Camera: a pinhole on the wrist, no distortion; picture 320 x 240 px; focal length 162.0 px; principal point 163.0 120.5 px. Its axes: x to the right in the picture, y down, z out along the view. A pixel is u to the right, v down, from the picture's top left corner.
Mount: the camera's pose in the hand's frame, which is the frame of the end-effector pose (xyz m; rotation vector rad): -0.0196 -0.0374 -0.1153 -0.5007 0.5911 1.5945
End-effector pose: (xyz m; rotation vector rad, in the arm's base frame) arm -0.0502 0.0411 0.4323 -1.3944 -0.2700 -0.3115
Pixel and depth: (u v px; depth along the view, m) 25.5 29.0 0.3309
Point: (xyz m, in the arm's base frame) 0.1263 0.3233 0.5813
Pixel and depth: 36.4 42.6 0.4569
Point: 0.1750 0.4651 0.5976
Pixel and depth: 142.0 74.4 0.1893
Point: 0.0126 0.0899 0.3914
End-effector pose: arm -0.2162 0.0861 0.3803 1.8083 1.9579 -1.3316
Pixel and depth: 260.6 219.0 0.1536
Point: -0.0570 0.0168 0.4242
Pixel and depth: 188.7 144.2 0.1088
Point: -0.1514 0.0833 0.4056
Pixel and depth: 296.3 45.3 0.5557
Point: 0.3237 0.1408 -0.0835
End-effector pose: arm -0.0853 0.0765 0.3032 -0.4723 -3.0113 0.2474
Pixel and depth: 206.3 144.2 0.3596
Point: 0.0515 0.2840 0.1502
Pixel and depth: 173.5 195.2 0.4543
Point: 0.1768 0.2184 0.0159
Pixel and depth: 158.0 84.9 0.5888
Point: -0.1404 0.3774 -0.0804
